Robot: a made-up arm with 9 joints. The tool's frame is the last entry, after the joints. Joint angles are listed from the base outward.
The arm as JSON. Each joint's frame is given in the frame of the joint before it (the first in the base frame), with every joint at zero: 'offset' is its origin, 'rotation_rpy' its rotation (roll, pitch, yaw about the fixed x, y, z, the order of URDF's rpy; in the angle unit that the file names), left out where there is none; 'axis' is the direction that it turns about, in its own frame. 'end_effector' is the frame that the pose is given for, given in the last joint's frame.
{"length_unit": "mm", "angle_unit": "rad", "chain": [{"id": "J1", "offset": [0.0, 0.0, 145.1], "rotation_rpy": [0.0, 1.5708, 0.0], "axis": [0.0, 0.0, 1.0]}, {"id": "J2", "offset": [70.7, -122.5, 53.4], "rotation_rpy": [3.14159, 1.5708, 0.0], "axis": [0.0, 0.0, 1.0]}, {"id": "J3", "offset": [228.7, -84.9, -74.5], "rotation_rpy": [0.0, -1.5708, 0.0], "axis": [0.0, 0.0, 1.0]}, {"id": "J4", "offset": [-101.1, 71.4, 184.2], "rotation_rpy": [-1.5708, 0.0, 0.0], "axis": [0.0, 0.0, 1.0]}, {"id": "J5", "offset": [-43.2, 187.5, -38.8], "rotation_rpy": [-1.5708, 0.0, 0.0], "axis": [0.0, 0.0, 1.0]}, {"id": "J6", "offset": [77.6, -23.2, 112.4], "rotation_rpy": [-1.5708, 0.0, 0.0], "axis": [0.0, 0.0, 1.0]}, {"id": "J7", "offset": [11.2, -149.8, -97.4], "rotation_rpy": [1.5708, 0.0, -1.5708], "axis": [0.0, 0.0, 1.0]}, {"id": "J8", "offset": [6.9, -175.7, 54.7], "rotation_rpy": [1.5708, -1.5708, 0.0], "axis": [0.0, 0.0, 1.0]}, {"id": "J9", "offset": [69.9, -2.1, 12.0], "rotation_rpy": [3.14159, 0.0, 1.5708], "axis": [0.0, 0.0, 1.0]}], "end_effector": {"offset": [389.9, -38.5, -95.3], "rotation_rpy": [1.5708, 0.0, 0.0]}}
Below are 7 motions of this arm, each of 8 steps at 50 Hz.
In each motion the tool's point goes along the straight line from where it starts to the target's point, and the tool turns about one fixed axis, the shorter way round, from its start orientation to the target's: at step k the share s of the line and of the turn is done. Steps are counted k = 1, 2, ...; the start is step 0. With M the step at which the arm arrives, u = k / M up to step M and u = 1 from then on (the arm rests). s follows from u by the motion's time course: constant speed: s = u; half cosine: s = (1 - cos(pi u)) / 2; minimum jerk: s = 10 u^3 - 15 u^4 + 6 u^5.
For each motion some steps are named. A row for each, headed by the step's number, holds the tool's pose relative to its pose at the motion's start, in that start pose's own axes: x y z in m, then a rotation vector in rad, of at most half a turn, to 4 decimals.
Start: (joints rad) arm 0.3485 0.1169 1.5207 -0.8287 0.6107 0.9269 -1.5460 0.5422 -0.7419
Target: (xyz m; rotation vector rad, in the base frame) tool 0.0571 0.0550 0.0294 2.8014 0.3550 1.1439
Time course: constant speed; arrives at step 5
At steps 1, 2, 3, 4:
1: -0.0009 -0.0003 0.0002 0.0062 0.0017 0.0025
2: -0.0018 -0.0007 0.0005 0.0123 0.0035 0.0050
3: -0.0026 -0.0010 0.0007 0.0185 0.0052 0.0076
4: -0.0035 -0.0014 0.0010 0.0246 0.0070 0.0101

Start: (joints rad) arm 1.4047 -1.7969 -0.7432 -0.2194 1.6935 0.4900 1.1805 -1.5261 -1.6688
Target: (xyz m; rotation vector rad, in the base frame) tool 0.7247 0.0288 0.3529 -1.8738 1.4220 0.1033
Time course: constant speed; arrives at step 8
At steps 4, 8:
4: 0.0039 0.0043 -0.0127 -0.0251 0.0934 0.0017
8: 0.0077 0.0086 -0.0254 -0.0502 0.1867 0.0034

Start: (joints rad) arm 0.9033 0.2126 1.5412 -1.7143 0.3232 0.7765 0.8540 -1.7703 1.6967
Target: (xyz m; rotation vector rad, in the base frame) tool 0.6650 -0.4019 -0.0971 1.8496 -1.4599 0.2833
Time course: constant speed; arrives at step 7
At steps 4, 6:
4: 0.0463 0.0427 0.0007 -0.0068 0.0020 0.0808
6: 0.0695 0.0640 0.0010 -0.0102 0.0029 0.1212

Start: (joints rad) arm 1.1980 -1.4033 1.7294 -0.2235 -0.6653 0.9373 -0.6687 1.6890 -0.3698
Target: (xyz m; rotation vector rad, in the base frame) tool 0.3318 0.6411 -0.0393 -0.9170 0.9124 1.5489
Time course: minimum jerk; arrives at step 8
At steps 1, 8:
1: 0.0000 0.0000 -0.0008 0.0003 0.0018 0.0004
8: 0.0001 -0.0026 -0.0526 0.0206 0.1149 0.0247

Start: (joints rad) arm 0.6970 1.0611 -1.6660 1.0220 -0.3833 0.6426 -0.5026 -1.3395 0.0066
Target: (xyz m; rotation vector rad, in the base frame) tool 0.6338 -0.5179 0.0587 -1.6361 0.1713 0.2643
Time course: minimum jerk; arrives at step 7
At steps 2, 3, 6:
2: -0.0087 -0.0038 -0.0121 -0.0038 0.0265 0.0001
3: -0.0221 -0.0097 -0.0306 -0.0098 0.0674 0.0004
6: -0.0586 -0.0259 -0.0814 -0.0259 0.1790 0.0010

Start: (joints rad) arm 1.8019 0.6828 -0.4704 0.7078 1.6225 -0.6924 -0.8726 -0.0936 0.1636
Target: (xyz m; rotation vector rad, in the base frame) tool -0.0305 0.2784 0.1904 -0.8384 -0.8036 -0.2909
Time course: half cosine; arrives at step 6
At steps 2, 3, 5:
2: -0.0029 0.0014 0.0008 -0.0057 -0.0113 -0.0046
3: -0.0059 0.0028 0.0017 -0.0114 -0.0226 -0.0091
5: -0.0109 0.0052 0.0032 -0.0213 -0.0421 -0.0170

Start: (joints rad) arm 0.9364 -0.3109 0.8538 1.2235 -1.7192 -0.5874 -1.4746 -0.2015 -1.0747
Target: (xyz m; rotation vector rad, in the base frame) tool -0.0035 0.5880 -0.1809 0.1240 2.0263 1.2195
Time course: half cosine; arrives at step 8
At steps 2, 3, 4, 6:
2: -0.0028 0.0071 -0.0015 -0.0246 0.0010 -0.0035
3: -0.0059 0.0149 -0.0031 -0.0518 0.0021 -0.0074
4: -0.0096 0.0241 -0.0050 -0.0839 0.0034 -0.0120
6: -0.0164 0.0411 -0.0085 -0.1432 0.0057 -0.0205

